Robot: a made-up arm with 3 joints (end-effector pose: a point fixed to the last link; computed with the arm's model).
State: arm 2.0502 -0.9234 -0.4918
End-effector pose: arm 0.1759 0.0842 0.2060 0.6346 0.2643 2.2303
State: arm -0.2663 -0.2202 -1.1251
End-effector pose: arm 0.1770 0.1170 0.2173 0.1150 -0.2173 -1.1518
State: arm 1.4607 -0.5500 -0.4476
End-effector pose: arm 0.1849 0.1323 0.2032 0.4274 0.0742 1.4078
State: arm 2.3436 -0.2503 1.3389
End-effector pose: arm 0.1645 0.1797 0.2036 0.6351 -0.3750 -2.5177
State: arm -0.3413 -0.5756 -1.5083
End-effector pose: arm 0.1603 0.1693 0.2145 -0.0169 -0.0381 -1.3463
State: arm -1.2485 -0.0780 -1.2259
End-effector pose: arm 0.1487 0.1263 0.2233 0.1204 -0.3472 -2.3229
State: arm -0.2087 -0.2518 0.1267
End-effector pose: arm 0.2029 0.1059 0.2080 0.4382 -0.1203 0.0883
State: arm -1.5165 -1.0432 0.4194
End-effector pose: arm 0.2461 0.1946 0.2011 1.1306 -0.1803 -0.5458
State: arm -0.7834 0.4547 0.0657
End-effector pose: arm 0.1281 0.0343 0.2670 -0.0275 -0.4548 -0.8658
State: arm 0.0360 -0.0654 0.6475
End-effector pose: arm 0.2331 0.0937 0.2169 0.4097 -0.2019 0.7279
